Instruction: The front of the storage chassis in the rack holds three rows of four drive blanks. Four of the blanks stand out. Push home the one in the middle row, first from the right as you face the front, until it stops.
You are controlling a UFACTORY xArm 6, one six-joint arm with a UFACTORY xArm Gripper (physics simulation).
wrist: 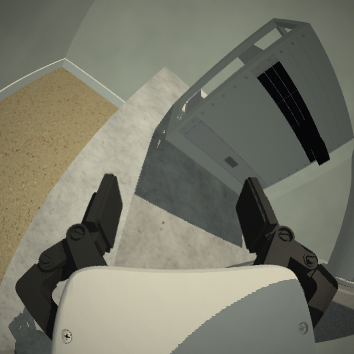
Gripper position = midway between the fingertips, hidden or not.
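Observation:
There is a grey rack [239,130] that I can see, and with it I see my own gripper [180,190].

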